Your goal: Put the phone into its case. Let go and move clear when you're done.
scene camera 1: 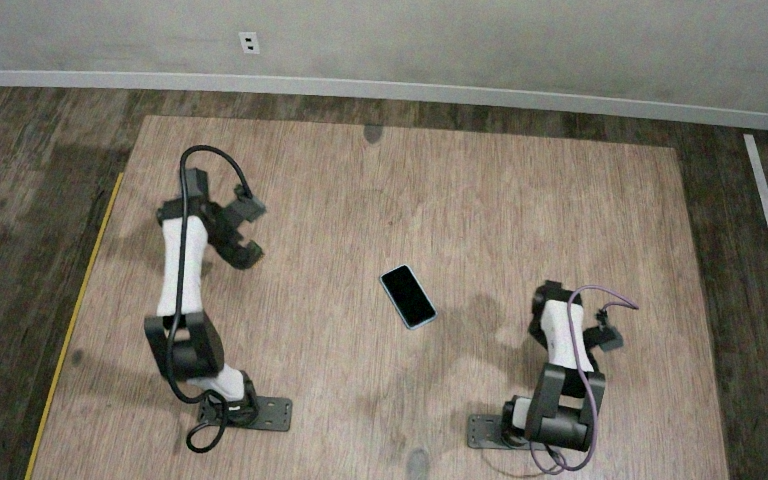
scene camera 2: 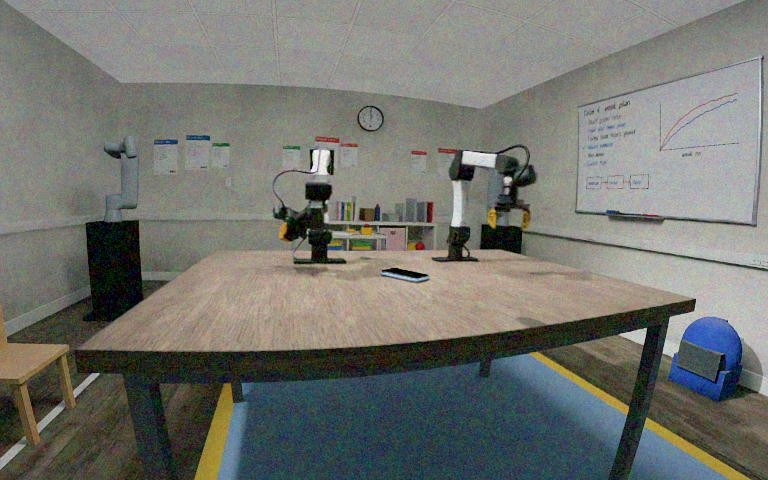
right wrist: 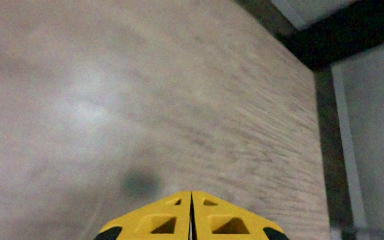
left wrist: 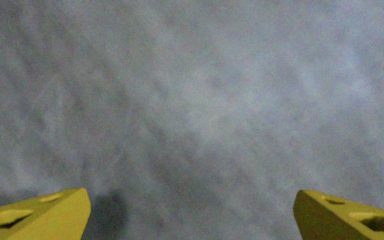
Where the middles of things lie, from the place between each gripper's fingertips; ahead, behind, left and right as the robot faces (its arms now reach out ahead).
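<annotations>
My right hand is 19 cm short of the black phone (scene camera 1: 413, 304), and it is also 38 cm to the right of the phone and 9 cm above it. From my left hand (scene camera 1: 246, 241), the phone is 35 cm to the right of the hand, 16 cm below it and 3 cm behind it. Going by its middle, the black phone is nearer to my left hand than to my right hand.
</annotations>
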